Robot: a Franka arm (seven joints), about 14 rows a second.
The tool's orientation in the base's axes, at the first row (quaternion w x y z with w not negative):
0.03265 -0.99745 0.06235 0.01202
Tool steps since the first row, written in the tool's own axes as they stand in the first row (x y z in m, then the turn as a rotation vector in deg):
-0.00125 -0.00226 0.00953 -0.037 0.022 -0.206
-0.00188 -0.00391 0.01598 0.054 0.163 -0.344
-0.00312 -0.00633 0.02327 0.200 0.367 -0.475
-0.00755 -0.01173 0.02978 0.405 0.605 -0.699
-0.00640 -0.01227 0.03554 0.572 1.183 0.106
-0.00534 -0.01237 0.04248 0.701 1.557 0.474
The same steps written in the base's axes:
-0.00115 0.00303 -0.00933 -0.035 -0.031 0.205
-0.00169 0.00517 -0.01564 0.040 -0.191 0.331
-0.00277 0.00820 -0.02272 0.162 -0.420 0.445
-0.00661 0.01453 -0.02875 0.340 -0.696 0.647
-0.00552 0.01531 -0.03449 0.417 -1.235 -0.197
-0.00459 0.01574 -0.04144 0.491 -1.597 -0.592

